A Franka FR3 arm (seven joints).
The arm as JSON. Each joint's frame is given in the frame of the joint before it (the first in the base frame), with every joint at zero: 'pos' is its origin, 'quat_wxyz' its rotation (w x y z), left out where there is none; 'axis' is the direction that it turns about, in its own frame. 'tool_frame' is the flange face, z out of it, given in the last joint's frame.
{
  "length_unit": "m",
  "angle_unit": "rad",
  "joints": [
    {
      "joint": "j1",
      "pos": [
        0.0,
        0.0,
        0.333
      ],
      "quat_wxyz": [
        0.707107,
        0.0,
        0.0,
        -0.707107
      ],
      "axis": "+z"
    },
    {
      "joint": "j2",
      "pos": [
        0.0,
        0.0,
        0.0
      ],
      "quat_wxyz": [
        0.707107,
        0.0,
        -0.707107,
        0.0
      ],
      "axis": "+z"
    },
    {
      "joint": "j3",
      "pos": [
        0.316,
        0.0,
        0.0
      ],
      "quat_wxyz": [
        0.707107,
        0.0,
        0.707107,
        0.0
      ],
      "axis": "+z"
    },
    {
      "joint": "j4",
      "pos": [
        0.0,
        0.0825,
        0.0
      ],
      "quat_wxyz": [
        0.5,
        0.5,
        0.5,
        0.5
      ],
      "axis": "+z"
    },
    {
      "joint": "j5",
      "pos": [
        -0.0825,
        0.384,
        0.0
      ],
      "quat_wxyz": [
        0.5,
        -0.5,
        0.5,
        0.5
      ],
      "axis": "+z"
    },
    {
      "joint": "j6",
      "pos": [
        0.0,
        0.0,
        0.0
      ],
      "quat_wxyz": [
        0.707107,
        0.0,
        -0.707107,
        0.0
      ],
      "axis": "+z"
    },
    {
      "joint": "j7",
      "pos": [
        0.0,
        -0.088,
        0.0
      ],
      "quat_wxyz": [
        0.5,
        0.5,
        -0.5,
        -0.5
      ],
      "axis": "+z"
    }
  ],
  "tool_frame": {
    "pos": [
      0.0,
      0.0,
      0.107
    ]
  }
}
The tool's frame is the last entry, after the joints.
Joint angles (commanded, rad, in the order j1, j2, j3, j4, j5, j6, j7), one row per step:
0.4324, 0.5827, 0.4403, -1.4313, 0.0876, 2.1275, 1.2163
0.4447, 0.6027, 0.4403, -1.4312, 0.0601, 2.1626, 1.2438
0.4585, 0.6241, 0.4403, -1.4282, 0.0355, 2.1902, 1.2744
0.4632, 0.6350, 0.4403, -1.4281, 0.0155, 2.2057, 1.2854
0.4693, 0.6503, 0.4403, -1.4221, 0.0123, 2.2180, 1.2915
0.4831, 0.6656, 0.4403, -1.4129, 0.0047, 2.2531, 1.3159
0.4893, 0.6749, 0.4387, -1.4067, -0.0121, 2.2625, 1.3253
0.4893, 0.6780, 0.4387, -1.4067, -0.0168, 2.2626, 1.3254
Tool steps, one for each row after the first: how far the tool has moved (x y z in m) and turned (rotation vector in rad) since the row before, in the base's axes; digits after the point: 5 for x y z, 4 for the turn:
-0.00144, 0.00744, -0.01041, -0.0031, -0.0169, -0.0137
-0.00274, 0.00813, -0.01070, -0.0042, -0.0094, -0.0139
-0.00032, 0.00280, -0.00605, -0.0054, -0.0118, -0.0017
-0.00044, 0.00408, -0.00648, 0.0040, 0.0012, -0.0032
-0.00211, 0.00898, -0.00268, 0.0192, -0.0128, -0.0178
-0.00010, 0.00304, -0.00293, -0.0030, -0.0116, -0.0008
0.00016, -0.00004, -0.00219, -0.0038, -0.0008, 0.0019

